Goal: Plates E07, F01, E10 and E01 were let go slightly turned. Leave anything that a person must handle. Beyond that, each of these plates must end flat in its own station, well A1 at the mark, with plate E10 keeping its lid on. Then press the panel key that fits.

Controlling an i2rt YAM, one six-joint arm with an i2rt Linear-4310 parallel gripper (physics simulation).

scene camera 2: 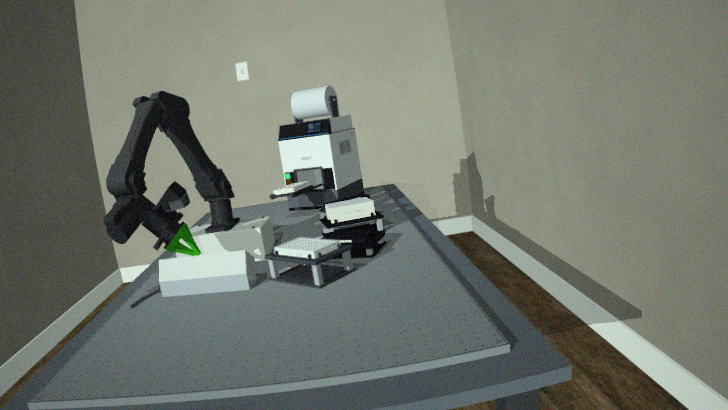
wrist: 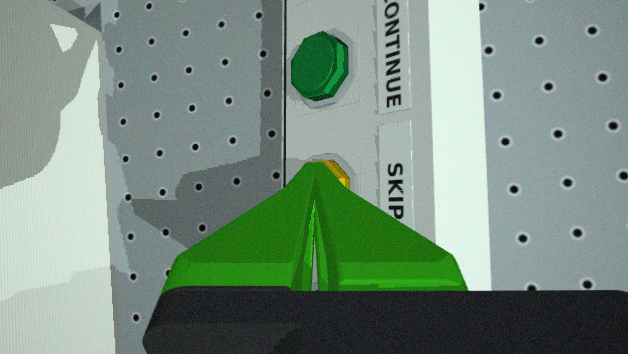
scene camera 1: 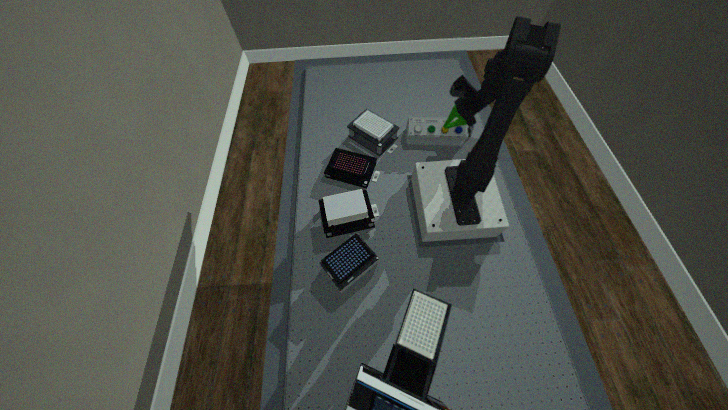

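Observation:
My green-fingered gripper is shut and empty. Its tips are at the yellow SKIP key and hide most of it in the wrist view; contact cannot be told. The panel also has a green CONTINUE key, a white key and a blue key. A white-welled plate, a red-welled plate, a smooth-topped white plate and a blue-welled plate sit on stations. Plate labels are unreadable.
Another white-welled plate lies on the extended tray of a white machine with a roll on top. The arm's white base block stands beside the panel. The walls stand beyond the table.

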